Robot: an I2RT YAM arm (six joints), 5 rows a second.
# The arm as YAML. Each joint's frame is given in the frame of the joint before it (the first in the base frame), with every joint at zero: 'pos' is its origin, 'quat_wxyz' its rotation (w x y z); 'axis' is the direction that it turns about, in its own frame. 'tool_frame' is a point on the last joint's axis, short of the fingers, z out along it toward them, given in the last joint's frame.
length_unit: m
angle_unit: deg
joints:
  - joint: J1
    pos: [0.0, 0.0, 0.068]
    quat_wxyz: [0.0, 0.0, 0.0, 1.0]
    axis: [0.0, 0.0, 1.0]
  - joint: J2
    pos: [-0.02, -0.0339, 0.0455]
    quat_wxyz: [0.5, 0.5, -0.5, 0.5]
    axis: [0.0, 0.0, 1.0]
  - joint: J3
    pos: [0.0, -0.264, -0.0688]
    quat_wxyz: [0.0, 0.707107, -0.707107, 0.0]
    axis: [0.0, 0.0, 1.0]
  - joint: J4
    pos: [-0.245, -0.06, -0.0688]
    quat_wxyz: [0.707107, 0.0, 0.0, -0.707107]
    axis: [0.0, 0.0, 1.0]
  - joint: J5
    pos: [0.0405, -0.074, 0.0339]
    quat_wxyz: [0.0, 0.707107, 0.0, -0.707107]
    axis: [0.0, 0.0, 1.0]
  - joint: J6
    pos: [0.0, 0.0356, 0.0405]
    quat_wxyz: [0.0, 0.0, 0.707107, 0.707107]
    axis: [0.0, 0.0, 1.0]
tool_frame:
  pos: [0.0, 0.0, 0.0]
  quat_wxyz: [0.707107, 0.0, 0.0, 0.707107]
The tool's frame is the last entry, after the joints.
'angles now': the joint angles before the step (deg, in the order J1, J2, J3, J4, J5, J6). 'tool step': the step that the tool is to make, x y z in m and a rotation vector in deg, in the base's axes. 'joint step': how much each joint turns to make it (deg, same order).
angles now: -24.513, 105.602, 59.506, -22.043, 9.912, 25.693
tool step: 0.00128, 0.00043, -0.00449, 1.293, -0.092, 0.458
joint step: 0.022, 0.830, 0.021, 0.349, -1.290, 0.043
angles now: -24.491, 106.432, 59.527, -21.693, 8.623, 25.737
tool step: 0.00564, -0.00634, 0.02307, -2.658, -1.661, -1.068
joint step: -0.372, -1.770, 3.191, -2.338, 1.857, -0.023
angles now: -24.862, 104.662, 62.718, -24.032, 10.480, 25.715
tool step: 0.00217, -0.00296, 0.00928, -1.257, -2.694, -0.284
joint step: -0.285, -1.071, 0.373, 1.529, 0.000, -0.001
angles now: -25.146, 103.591, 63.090, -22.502, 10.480, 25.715
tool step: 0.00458, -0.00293, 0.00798, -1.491, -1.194, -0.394
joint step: -0.023, -0.110, 1.464, 0.153, 0.918, -0.067
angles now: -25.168, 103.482, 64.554, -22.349, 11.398, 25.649
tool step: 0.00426, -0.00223, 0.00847, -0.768, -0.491, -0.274
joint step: 0.022, 0.021, 1.944, -1.157, 0.569, 0.022
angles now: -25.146, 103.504, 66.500, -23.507, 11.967, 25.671
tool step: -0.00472, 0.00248, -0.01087, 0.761, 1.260, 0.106
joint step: 0.021, 0.284, -2.012, 0.832, -0.176, -0.001
